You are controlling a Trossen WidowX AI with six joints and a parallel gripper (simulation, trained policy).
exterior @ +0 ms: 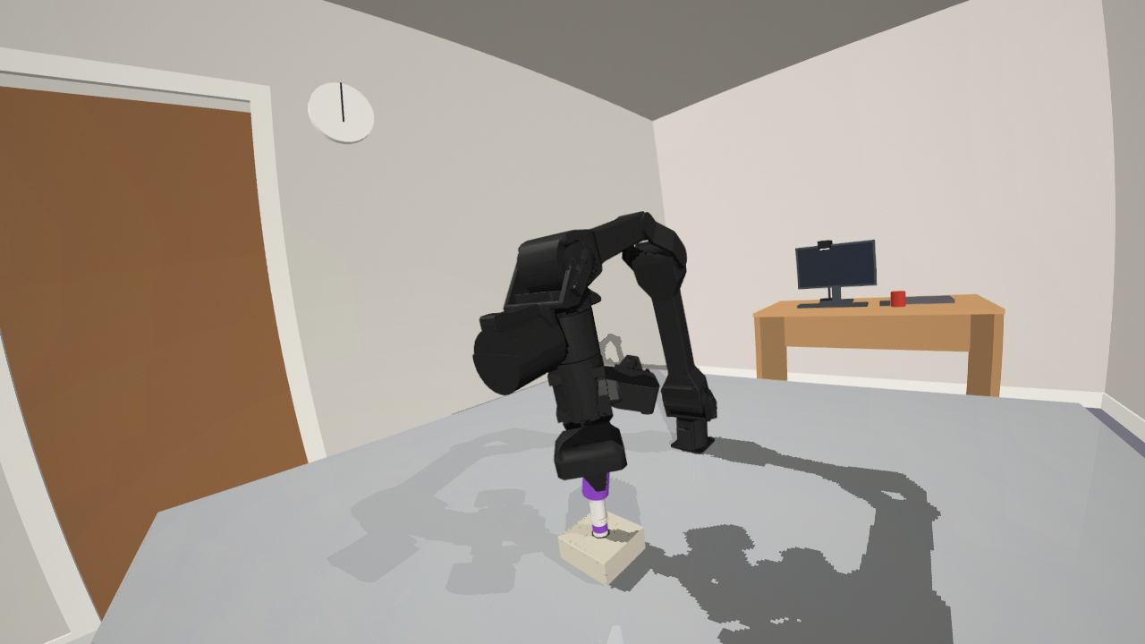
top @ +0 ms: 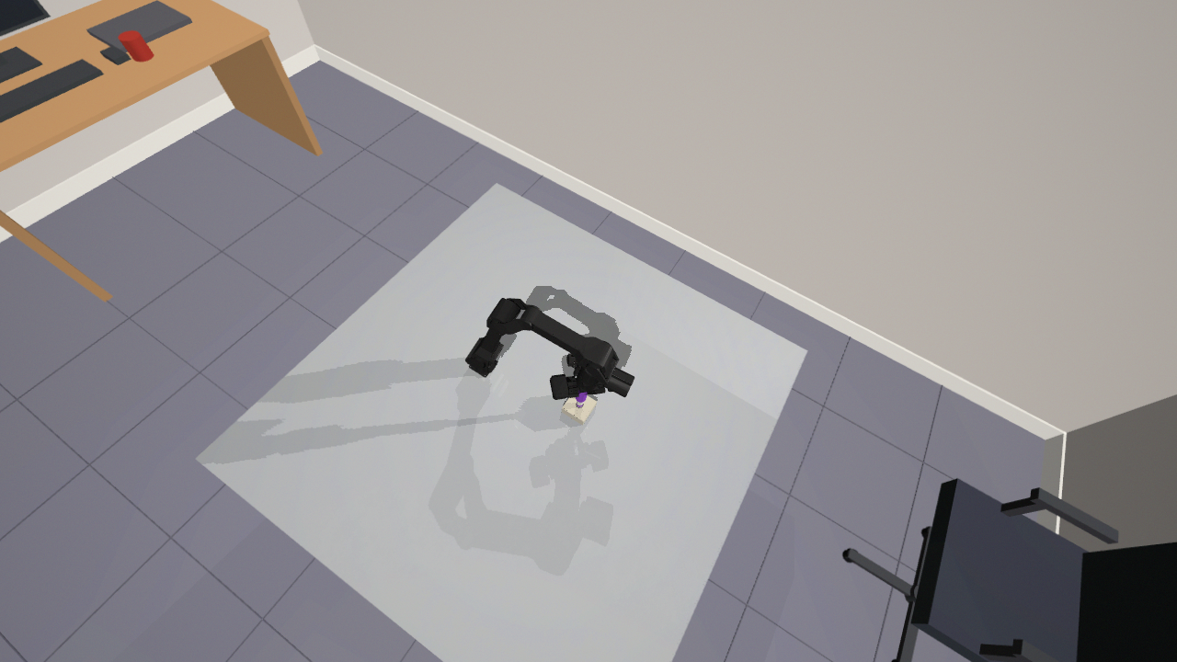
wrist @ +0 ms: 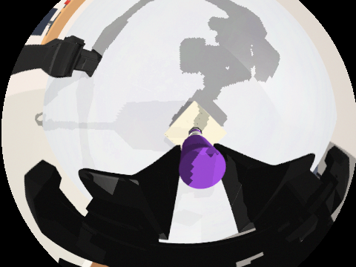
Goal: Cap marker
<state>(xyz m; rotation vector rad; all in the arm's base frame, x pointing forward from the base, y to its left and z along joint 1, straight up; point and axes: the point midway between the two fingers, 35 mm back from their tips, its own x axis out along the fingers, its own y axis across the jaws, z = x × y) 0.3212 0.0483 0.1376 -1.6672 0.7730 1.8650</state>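
Now: the white marker 3 cm below my gripper tip. Round my gripper tip: purple cap: 1 cm above; then beige holder block: 9 cm below.
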